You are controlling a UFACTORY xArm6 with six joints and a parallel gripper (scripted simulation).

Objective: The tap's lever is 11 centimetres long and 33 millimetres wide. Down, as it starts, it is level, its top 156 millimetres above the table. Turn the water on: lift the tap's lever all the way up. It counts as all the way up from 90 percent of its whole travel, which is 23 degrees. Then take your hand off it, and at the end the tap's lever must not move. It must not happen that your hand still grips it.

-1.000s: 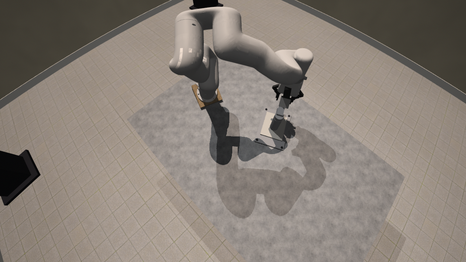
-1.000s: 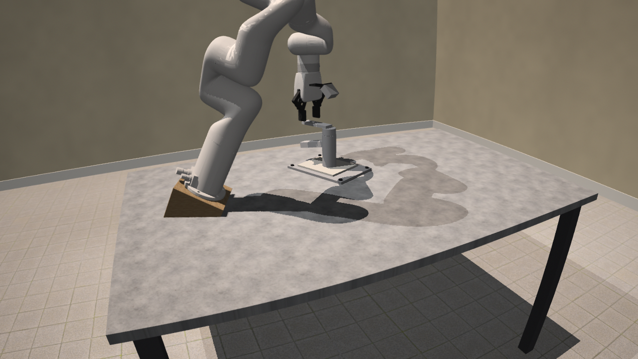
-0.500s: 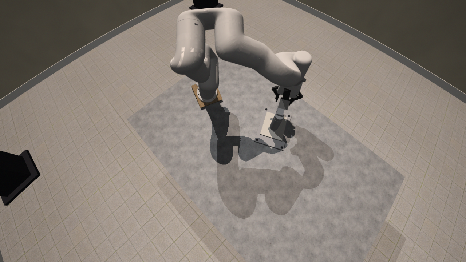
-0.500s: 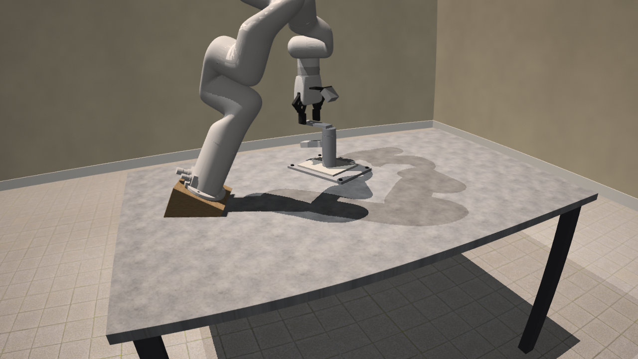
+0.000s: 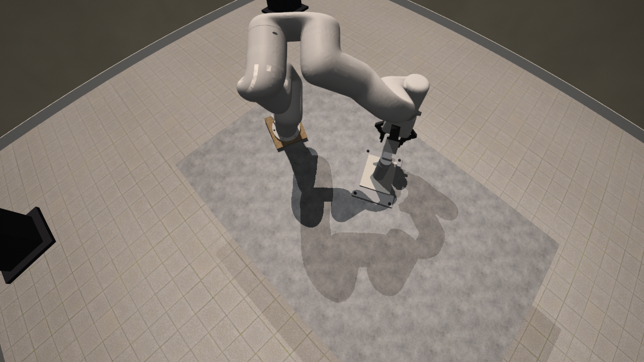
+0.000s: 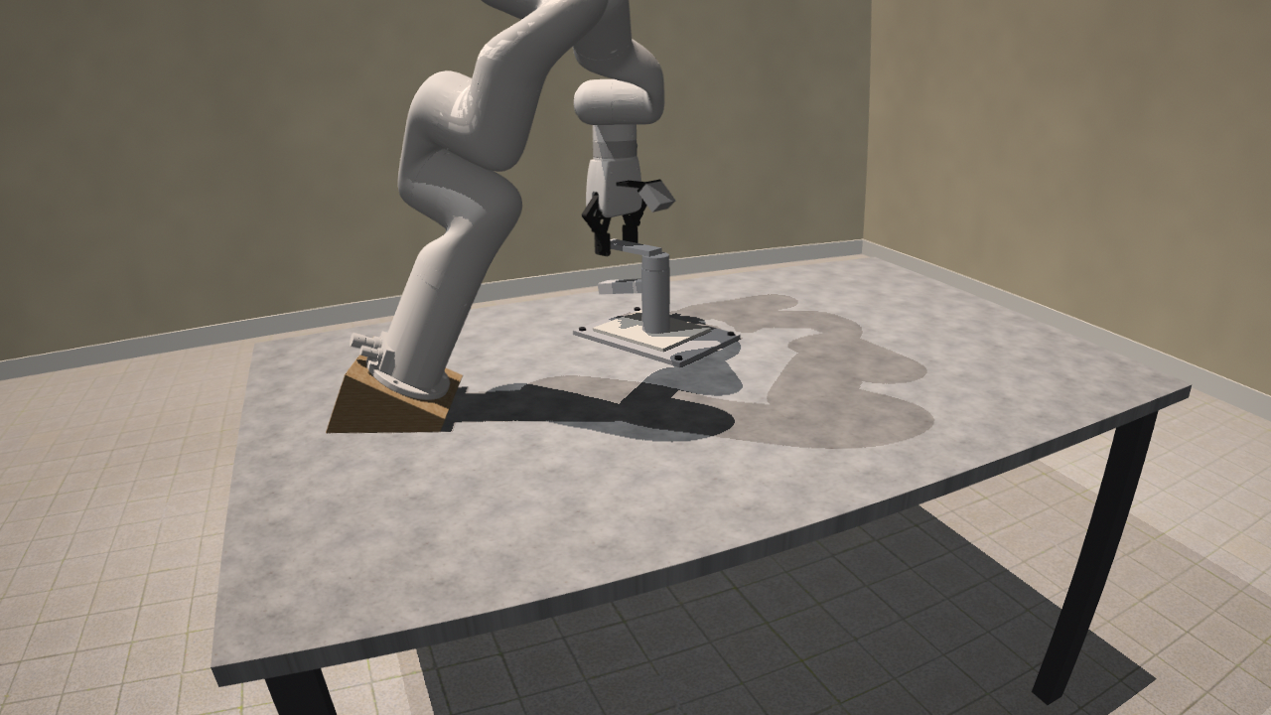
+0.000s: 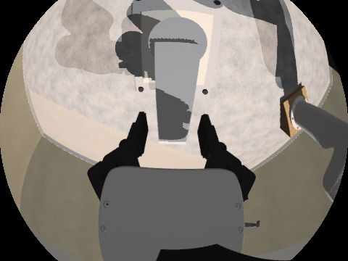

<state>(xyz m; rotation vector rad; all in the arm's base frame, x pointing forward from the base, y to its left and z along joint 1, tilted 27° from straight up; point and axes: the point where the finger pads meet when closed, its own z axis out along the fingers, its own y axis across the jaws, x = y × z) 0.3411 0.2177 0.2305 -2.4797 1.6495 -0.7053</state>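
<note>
My hand is 6 cm to the left of the tap lever, 2 cm short of it and 1 cm above it. Also, from my hand: base plate: 15 cm below, 8 cm to the right, 3 cm ahead.
</note>
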